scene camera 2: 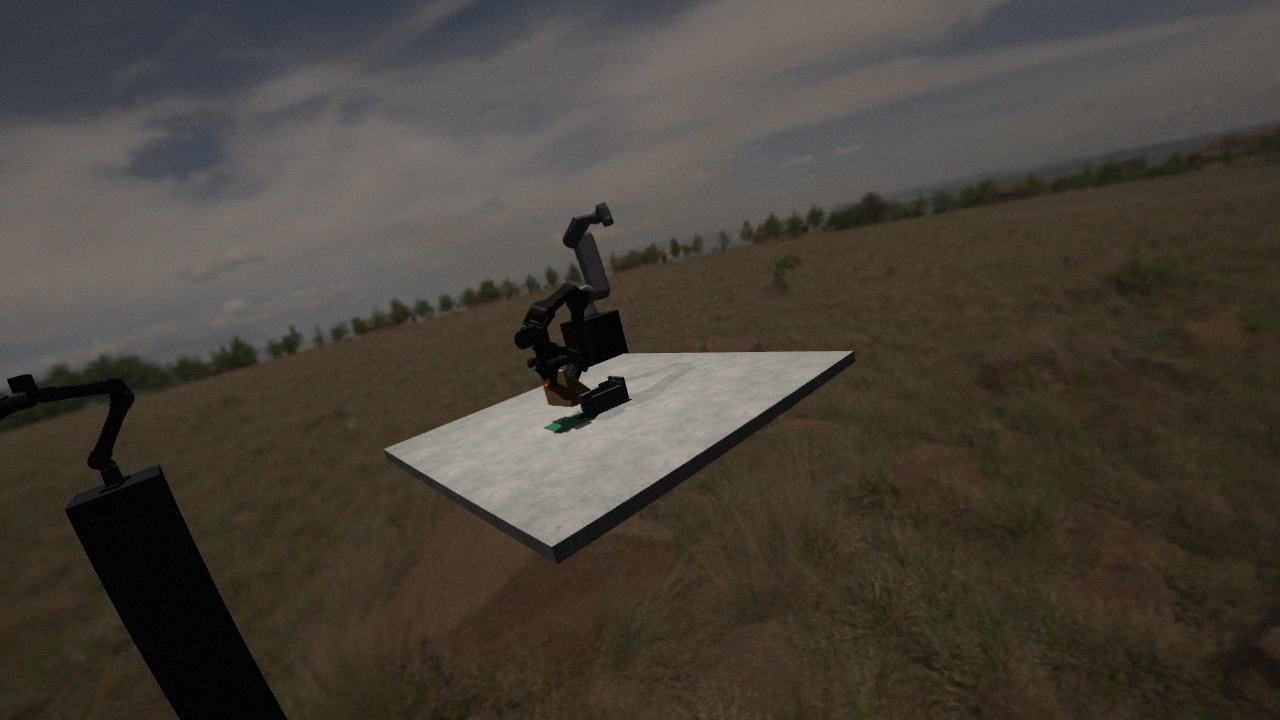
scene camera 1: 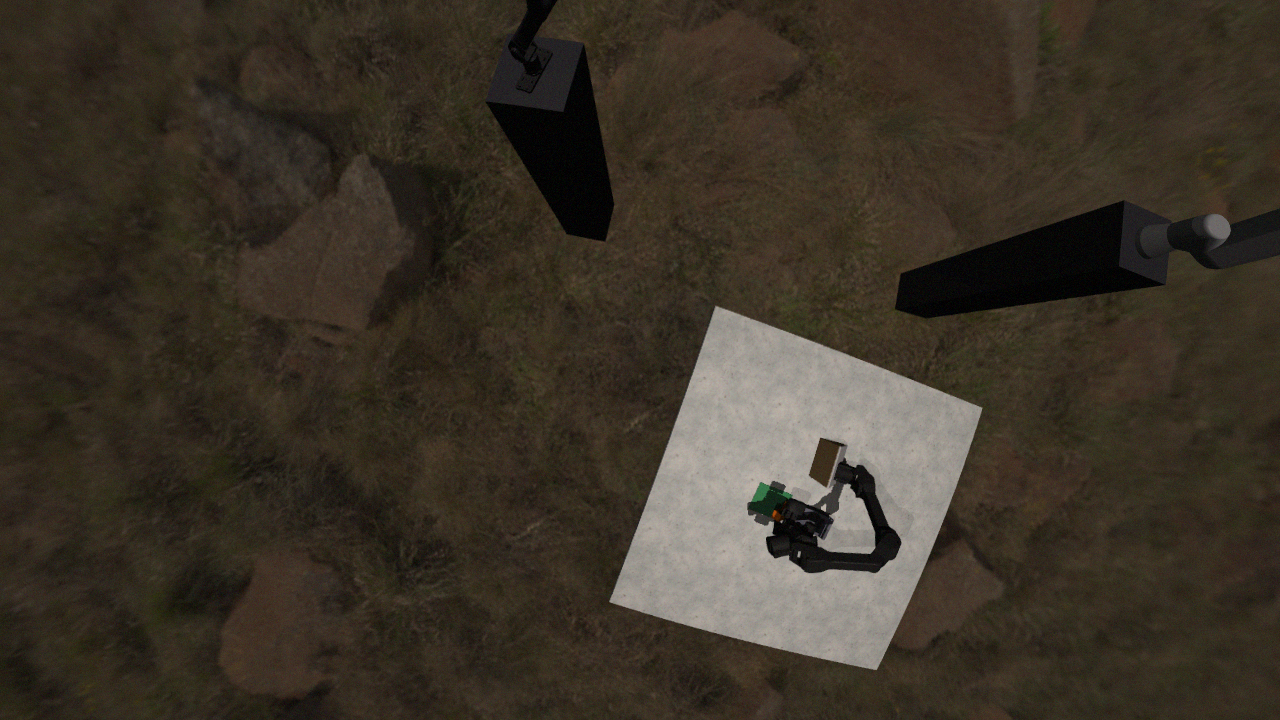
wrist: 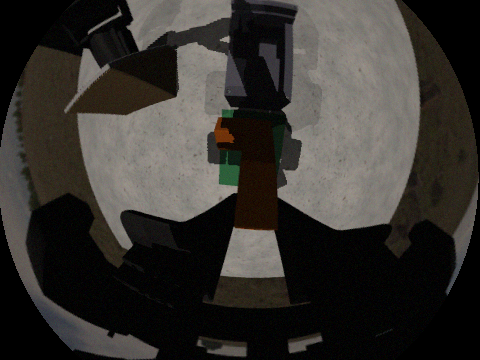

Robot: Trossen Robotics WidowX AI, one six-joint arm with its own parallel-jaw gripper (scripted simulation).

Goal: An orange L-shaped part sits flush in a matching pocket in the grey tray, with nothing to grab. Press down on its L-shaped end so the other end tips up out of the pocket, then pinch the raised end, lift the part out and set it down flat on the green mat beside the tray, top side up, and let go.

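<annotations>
An orange L-shaped part is held in my gripper.
</annotations>
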